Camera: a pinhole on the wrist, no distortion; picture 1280 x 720 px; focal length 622.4 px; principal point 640.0 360.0 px. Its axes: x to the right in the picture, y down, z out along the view. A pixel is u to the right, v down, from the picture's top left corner.
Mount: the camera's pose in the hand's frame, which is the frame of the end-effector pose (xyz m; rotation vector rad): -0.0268 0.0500 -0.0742 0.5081 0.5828 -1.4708
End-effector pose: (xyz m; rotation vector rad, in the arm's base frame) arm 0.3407 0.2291 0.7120 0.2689 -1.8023 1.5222
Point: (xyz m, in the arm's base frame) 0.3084 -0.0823 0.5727
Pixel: 126 39
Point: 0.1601 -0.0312 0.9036
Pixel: 451 637
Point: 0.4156 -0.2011 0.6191
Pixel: 373 8
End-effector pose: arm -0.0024 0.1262 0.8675 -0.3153 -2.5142 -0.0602
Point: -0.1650 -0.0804 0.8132
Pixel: 829 477
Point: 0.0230 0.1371 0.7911
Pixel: 329 138
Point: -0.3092 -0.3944 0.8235
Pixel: 1001 467
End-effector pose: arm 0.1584 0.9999 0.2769 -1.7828 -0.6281 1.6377
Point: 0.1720 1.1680 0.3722
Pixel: 1012 559
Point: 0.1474 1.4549 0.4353
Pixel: 1045 674
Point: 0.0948 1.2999 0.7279
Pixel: 1065 223
